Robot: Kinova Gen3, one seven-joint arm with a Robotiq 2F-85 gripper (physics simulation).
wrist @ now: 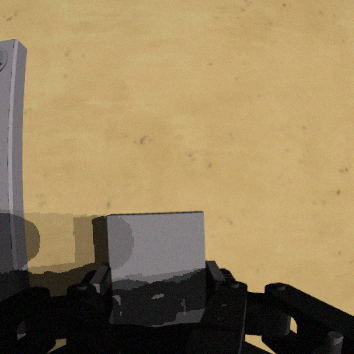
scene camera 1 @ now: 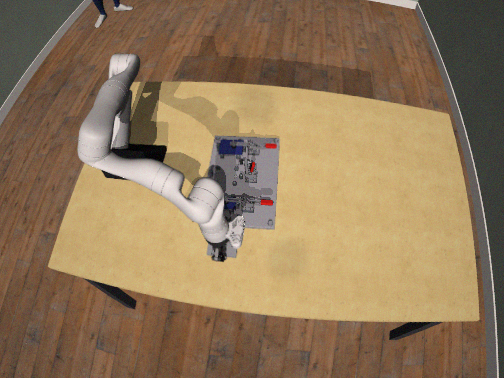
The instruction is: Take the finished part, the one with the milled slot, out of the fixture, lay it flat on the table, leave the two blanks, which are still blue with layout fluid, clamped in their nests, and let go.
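Frame: origin at the arm's base, x ahead, y left, z up, level; millimetres.
Seen in the pictures: gripper, between the fingertips: [wrist: 158,277] [scene camera 1: 224,249]; arm's base, origin of its link: [scene camera 1: 115,147].
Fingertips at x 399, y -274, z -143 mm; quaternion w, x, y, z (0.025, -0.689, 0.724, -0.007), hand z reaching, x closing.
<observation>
Offsets run from my fingertips to a thing's top centre. "pt": to the spot under its first point. Level surfaces: height alone.
The finished part @[7 mm back, 0 mm left, 15 mm up] [scene camera 1: 232,252] [wrist: 160,245] is a plain grey block; its milled slot does not show. My gripper [scene camera 1: 218,257] [wrist: 158,277] is shut on it, one finger at each side, beyond the near edge of the fixture plate [scene camera 1: 270,175] [wrist: 6,125]. The part is over the table, with its shadow beside it; its exact height is hard to tell. One blue blank @[15 mm back, 364 mm left, 35 mm up] [scene camera 1: 230,146] sits in the far nest under its clamp. The other blue blank @[12 mm back, 144 mm left, 40 mm up] [scene camera 1: 230,205] shows partly at the near nest; the arm hides some of it.
Red handles of the far clamp @[pt 121 mm ahead, 357 mm left, 55 mm up] [scene camera 1: 270,146] and near clamp @[pt 119 mm ahead, 140 mm left, 60 mm up] [scene camera 1: 266,202] point right. The middle clamp's red handle @[pt 70 mm ahead, 244 mm left, 96 mm up] [scene camera 1: 252,166] stands at another angle. The wooden table @[1 mm down] [scene camera 1: 375,210] extends right of the plate; its front edge lies below the gripper in the scene view.
</observation>
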